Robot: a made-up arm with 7 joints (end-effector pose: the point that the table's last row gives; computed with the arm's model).
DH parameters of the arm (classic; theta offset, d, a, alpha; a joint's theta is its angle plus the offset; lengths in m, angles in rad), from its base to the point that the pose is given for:
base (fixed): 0 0.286 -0.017 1.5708
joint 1: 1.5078 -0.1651 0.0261 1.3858
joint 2: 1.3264 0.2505 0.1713 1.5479
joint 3: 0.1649 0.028 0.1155 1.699
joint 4: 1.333 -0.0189 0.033 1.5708
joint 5: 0 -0.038 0.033 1.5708
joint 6: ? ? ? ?
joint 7: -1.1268 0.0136 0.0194 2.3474
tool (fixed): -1.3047 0.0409 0 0
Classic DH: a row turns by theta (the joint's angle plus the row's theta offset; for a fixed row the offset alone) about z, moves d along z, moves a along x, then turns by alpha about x.
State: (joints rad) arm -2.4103 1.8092 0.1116 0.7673 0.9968 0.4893 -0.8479
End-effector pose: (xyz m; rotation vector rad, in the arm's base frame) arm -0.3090 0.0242 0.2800 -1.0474 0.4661 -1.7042
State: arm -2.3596 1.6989 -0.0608 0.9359 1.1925 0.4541 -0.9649
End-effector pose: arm -0.2865 0.0296 0.2665 -1.0224 0.3386 -1.2749
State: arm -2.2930 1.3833 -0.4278 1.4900 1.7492 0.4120 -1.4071
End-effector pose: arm -0.2661 0.0352 0.2739 -0.3062 0.1143 -0.0858
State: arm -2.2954 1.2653 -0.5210 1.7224 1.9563 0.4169 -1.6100
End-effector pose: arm -0.2629 0.0155 0.2910 0.1533 0.0808 0.2766
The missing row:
joint 6: 1.5708 0.041 0.025 -1.5708
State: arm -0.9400 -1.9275 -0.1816 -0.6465 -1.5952 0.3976 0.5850
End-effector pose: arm 0.3488 0.2569 0.1303 2.4110 0.1552 0.1447
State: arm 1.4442 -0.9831 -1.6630 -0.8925 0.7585 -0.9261 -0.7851
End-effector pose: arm -0.2552 0.1986 0.4207 -0.4349 0.6567 1.5252
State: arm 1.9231 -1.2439 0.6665 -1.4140 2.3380 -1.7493 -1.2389
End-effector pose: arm -0.4355 0.1445 0.5338 -0.0492 0.8612 2.3235
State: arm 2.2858 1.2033 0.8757 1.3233 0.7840 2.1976 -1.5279
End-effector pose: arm -0.0999 -0.0251 0.5558 0.0643 1.3444 -2.5041
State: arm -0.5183 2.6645 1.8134 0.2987 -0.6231 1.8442 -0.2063
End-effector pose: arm 0.2032 0.1164 0.0806 1.6800 0.3888 0.4389
